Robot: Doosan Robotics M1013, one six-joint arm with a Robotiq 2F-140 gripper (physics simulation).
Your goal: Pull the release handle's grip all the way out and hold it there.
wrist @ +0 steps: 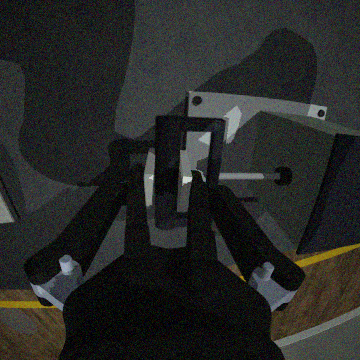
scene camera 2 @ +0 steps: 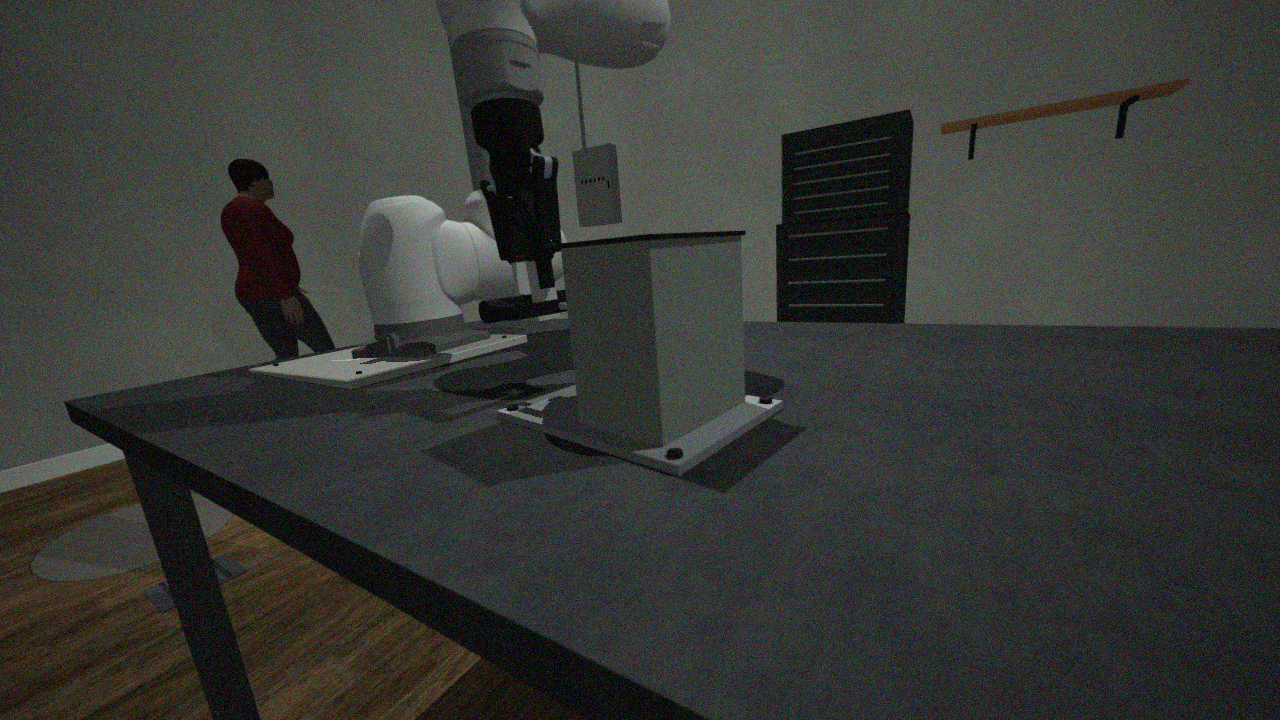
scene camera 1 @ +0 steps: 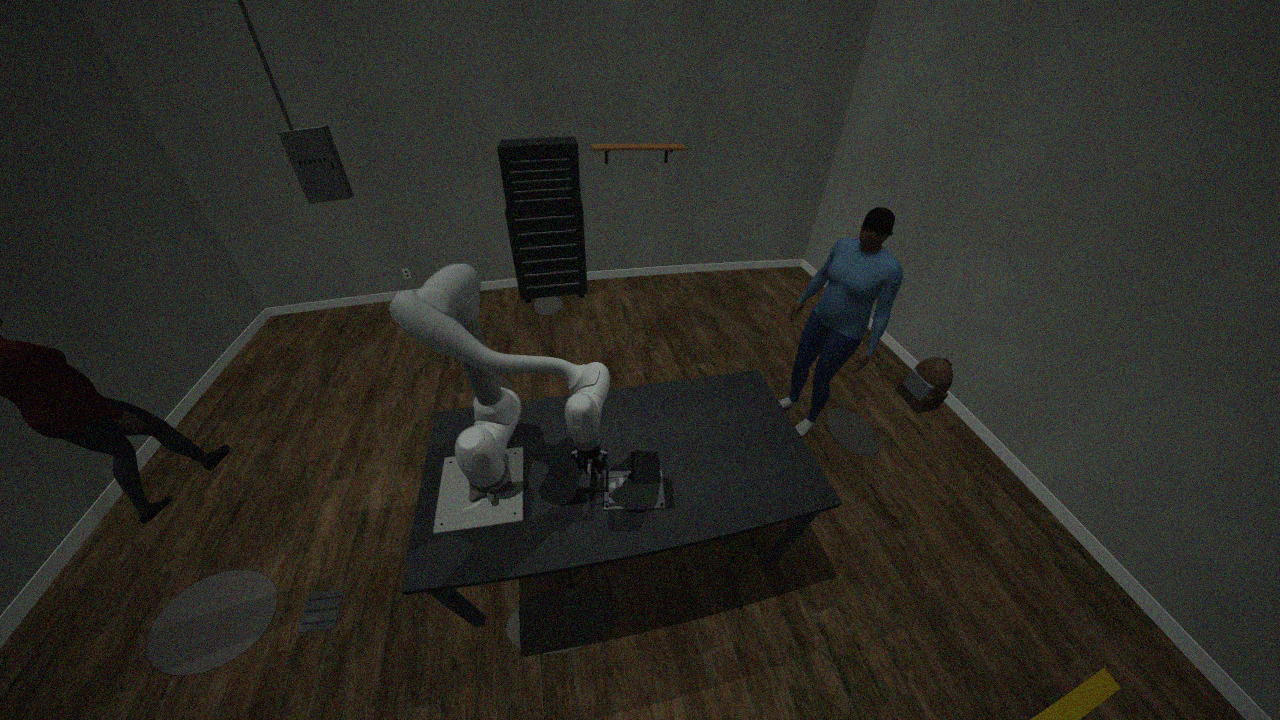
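Note:
The release handle's black rectangular grip [wrist: 167, 137] [scene camera 2: 506, 309] stands out from the side of a grey-green box [wrist: 295, 145] [scene camera 2: 698, 331] [scene camera 1: 645, 464]. A pale straight rod [wrist: 242, 176] joins the grip to a dark round collar [wrist: 283, 176] on the box; a stretch of rod shows between them. The box is on a light base plate [wrist: 255, 102] [scene camera 2: 716, 434]. My gripper [wrist: 166, 161] [scene camera 2: 537, 279] [scene camera 1: 591, 481] is shut on the grip's outer bar, one finger on each side of it, the right one inside the loop. In scene camera 1 the grip is too dark to make out.
The dark table [scene camera 1: 716, 429] [scene camera 2: 939, 465] carries the arm's white mounting plate [scene camera 1: 452, 505] [scene camera 2: 313, 368] left of the handle unit. A person in blue [scene camera 1: 850, 295] stands beyond the table's right end. A person in red [scene camera 2: 259, 250] is at the left, behind the arm.

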